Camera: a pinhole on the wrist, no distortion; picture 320 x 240 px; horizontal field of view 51.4 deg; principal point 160.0 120.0 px. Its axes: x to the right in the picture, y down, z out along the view. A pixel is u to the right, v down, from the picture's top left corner.
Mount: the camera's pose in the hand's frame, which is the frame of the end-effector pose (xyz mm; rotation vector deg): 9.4 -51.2 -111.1 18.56 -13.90 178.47
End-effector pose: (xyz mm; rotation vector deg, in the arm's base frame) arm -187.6 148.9 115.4 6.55 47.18 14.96
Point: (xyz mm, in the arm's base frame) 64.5 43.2 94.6
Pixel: 78.5 177.0
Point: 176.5 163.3 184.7
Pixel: 92.3 60.8
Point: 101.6 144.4 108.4
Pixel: 52.0 77.9
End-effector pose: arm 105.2 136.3 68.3 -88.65 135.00 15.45
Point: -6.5 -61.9 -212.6
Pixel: outside the picture
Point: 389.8 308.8 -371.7
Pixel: 289.3 142.5
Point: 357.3 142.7 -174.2
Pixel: 247.0 218.4
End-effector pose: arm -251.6 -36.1 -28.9 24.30 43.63 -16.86
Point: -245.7 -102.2 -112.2
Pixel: 31.6 153.9
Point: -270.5 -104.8 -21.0
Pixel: 284.2 104.0
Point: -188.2 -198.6 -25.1
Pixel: 160.3 158.7
